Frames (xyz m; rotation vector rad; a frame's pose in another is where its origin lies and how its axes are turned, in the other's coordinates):
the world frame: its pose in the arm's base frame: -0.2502 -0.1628 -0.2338 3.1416 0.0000 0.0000
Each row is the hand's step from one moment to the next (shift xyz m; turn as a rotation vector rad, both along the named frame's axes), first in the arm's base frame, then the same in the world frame.
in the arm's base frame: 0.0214 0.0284 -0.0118 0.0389 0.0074 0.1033
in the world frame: 0.0214 -0.0284 0.0118 0.0389 -0.0074 -0.1033
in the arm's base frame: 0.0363 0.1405 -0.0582 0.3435 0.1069 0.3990
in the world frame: 0.0363 -0.1405 0.0582 0.3435 -0.1069 -0.3990
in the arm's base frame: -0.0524 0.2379 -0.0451 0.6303 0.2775 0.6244
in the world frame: -0.0524 -0.2379 0.0451 0.6303 -0.2775 -0.6244
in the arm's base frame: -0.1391 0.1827 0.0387 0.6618 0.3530 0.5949
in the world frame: -0.1391 -0.1827 -0.0387 0.6618 -0.3530 -0.5949
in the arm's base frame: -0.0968 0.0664 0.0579 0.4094 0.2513 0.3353
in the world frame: -0.0968 -0.0664 -0.0579 0.4094 -0.2513 -0.3353
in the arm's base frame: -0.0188 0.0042 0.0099 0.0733 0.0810 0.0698
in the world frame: -0.0188 -0.0042 -0.0099 0.0733 -0.0810 -0.0698
